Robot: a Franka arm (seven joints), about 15 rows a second.
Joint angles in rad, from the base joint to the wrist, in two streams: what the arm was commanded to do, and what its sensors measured. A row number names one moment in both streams.
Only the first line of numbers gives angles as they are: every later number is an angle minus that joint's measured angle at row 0.
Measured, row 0:
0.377 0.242 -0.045 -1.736 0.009 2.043 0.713
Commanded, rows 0 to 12:
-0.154 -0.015 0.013 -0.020 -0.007 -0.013 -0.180
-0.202 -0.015 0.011 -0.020 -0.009 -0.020 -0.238
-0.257 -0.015 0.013 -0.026 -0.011 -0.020 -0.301
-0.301 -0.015 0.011 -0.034 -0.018 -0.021 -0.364
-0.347 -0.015 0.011 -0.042 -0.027 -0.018 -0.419
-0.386 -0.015 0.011 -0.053 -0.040 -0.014 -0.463
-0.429 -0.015 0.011 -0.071 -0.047 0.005 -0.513
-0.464 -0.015 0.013 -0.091 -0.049 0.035 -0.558
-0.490 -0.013 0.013 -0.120 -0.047 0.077 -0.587
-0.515 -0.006 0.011 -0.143 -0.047 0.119 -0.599
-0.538 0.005 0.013 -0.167 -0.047 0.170 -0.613
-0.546 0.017 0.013 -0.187 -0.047 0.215 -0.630
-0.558 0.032 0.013 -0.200 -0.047 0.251 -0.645
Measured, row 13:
-0.533 0.016 -0.004 -0.155 -0.034 0.172 -0.617
